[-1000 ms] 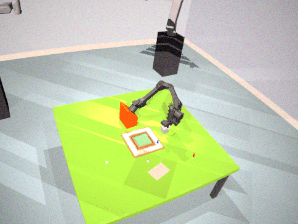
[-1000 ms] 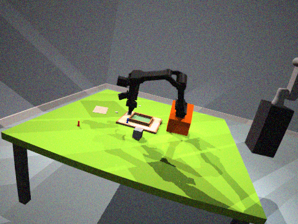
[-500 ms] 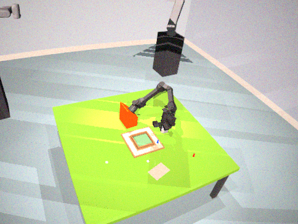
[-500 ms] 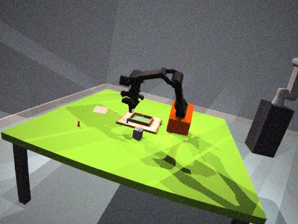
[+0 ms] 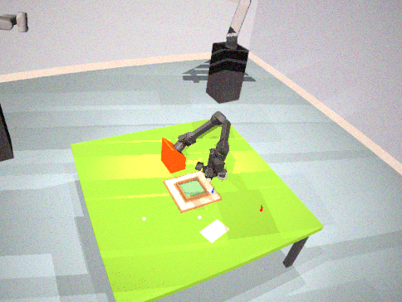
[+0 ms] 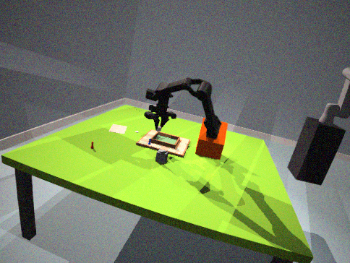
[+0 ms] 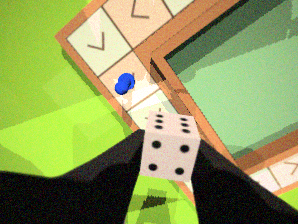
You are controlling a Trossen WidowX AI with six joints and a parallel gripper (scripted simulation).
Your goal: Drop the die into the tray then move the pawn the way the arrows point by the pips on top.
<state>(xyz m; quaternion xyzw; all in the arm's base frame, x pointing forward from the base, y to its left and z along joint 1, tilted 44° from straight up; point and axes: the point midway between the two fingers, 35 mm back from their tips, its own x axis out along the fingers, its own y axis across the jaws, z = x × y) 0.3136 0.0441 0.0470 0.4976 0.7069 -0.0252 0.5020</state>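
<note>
Right now my gripper tip is 3 cm short of the blue pawn, 2 cm to the right of it and 8 cm above it. The rest, counted from my gripper tip: green dice tray: 4 cm behind, 9 cm to the right, 10 cm below; then grey cube: 7 cm behind, 17 cm to the left, 8 cm below; then white die: right at my gripper tip.
</note>
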